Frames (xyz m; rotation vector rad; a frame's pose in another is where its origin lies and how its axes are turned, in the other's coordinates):
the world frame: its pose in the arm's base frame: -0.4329 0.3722 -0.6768 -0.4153 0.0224 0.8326
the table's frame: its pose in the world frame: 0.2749 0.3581 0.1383 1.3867 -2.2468 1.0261
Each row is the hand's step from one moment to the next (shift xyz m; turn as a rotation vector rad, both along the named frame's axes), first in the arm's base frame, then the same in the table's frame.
Working: the arm's base frame: its pose in the table's frame: 1.0789 -0.1092 0.5635 -2.1293 1.2803 -1.5774

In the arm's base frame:
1: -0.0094 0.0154 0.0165 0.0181 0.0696 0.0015
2: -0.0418 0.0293 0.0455 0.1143 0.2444 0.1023
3: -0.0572 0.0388 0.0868 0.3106 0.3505 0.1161
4: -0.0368 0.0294 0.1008 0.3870 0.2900 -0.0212
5: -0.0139 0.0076 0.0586 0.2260 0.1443 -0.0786
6: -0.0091 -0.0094 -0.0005 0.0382 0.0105 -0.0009
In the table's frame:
1: 0.0056 -0.0077 -0.0225 -0.0337 -0.0558 -0.0303
2: 0.0213 -0.0018 -0.0649 -0.0327 -0.2640 -0.1119
3: 0.0508 -0.0095 -0.0982 -0.0648 -0.4757 -0.0478
4: 0.0688 -0.0231 -0.0843 -0.1464 -0.4510 0.0974
5: 0.0453 -0.0132 -0.0382 -0.1291 -0.2271 0.0993
6: 0.0039 0.0125 -0.0003 -0.0041 -0.0339 0.0201

